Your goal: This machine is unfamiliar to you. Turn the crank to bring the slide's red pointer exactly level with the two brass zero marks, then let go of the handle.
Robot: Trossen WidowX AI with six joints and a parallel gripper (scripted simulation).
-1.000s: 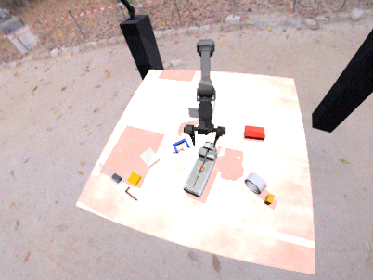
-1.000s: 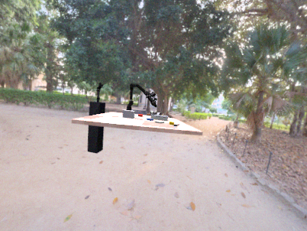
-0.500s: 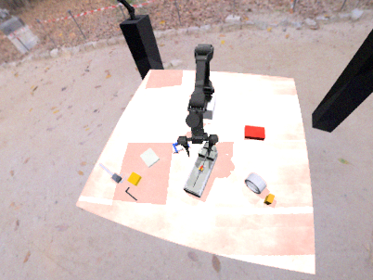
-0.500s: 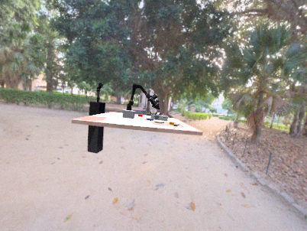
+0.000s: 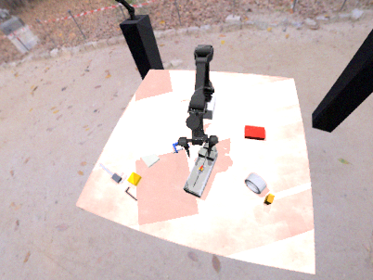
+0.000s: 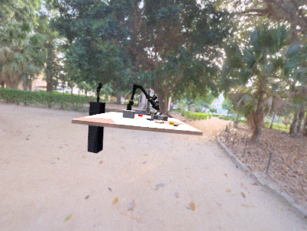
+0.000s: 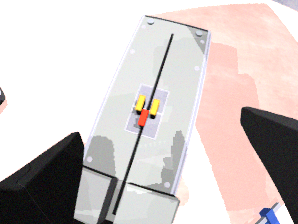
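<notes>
My gripper tip is now 150 mm past the crank handle, 90 mm above it and 30 mm to the right of it. The rest, counted from my gripper tip: yellow block: 330 mm to the right, 210 mm ahead, 130 mm below; then white tile: 320 mm to the right, 140 mm below, 50 mm ahead; then red pointer: 70 mm below, 20 mm to the left, 20 mm ahead.
</notes>
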